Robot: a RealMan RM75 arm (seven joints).
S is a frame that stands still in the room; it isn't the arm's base.
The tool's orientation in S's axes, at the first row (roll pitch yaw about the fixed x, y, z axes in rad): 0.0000 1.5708 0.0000
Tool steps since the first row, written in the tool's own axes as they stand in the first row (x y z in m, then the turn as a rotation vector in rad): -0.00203 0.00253 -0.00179 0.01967 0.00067 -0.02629; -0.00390 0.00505 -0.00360 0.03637 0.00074 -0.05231; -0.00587 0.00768 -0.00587 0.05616 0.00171 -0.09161; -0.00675 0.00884 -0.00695 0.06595 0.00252 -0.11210; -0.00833 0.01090 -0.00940 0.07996 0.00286 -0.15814; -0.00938 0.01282 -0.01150 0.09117 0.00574 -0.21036; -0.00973 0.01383 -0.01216 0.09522 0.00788 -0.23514; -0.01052 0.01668 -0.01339 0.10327 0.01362 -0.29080
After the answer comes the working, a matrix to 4 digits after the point.
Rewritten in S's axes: -0.00179 0.00253 0.00203 -0.02629 0.00067 -0.01967; -0.00360 0.00505 0.00390 -0.05231 0.00074 -0.03637; -0.00587 0.00768 0.00587 -0.09161 0.00171 -0.05616; -0.00695 0.00884 0.00675 -0.11210 0.00252 -0.06595; -0.00940 0.01090 0.00833 -0.15814 0.00286 -0.07996; -0.01150 0.01282 0.00938 -0.21036 0.00574 -0.09117; -0.01216 0.01383 0.00973 -0.23514 0.00788 -0.09522; -0.01339 0.01668 0.01052 -0.29080 0.01362 -0.10327
The tool's axes in the first row as the columns of a matrix, in S's axes (rounded; the answer above uses it unrounded):
0.0000 0.0000 1.0000
0.0000 1.0000 0.0000
-1.0000 0.0000 0.0000

